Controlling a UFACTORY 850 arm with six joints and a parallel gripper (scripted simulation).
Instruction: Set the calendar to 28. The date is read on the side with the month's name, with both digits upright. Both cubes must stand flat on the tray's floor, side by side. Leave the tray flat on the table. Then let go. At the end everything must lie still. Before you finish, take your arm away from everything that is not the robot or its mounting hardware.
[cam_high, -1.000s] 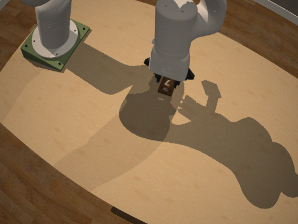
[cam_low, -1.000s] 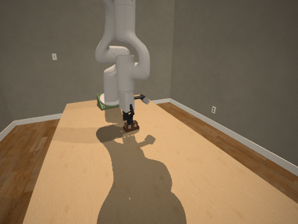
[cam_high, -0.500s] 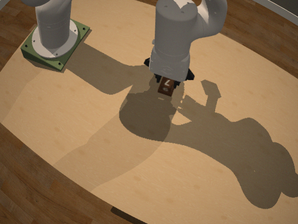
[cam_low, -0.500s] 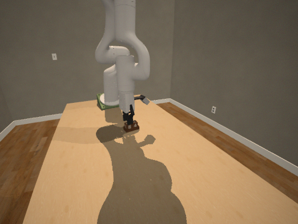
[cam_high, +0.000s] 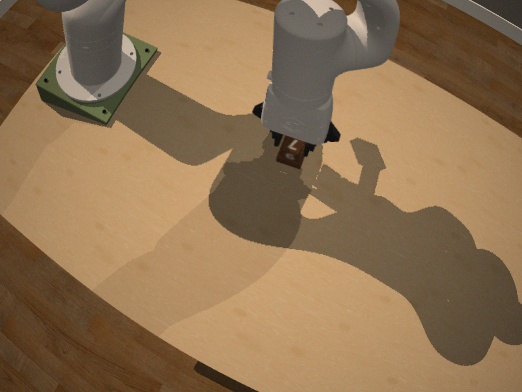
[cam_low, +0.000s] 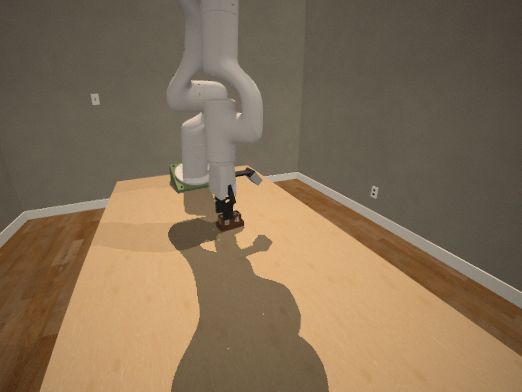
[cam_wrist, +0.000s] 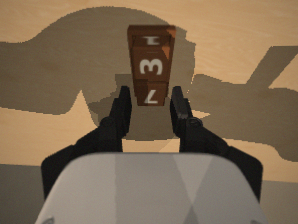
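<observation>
My hand is 5 cm above the tray and 2 cm to the right of it.
</observation>
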